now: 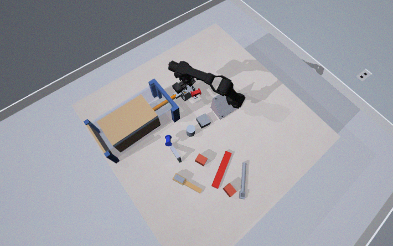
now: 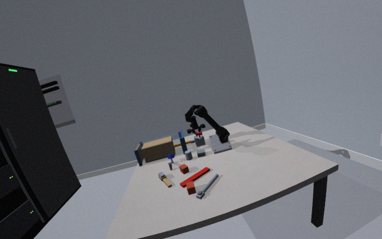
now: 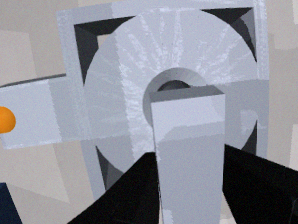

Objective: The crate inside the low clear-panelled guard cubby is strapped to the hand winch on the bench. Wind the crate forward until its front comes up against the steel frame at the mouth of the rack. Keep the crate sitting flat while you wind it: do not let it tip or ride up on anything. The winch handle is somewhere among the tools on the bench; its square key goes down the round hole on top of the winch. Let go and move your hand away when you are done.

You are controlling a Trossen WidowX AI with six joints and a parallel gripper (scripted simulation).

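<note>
Now: gripper tip 5 cm to the right of the red-knobbed handle and 1 cm below it. From my gripper tip the other things lie so: red knob (9 cm to the left, 4 cm above); then blue frame (16 cm ahead, 1 cm to the right, 1 cm above); then grey winch (7 cm below, 3 cm to the right, 1 cm behind).
</note>
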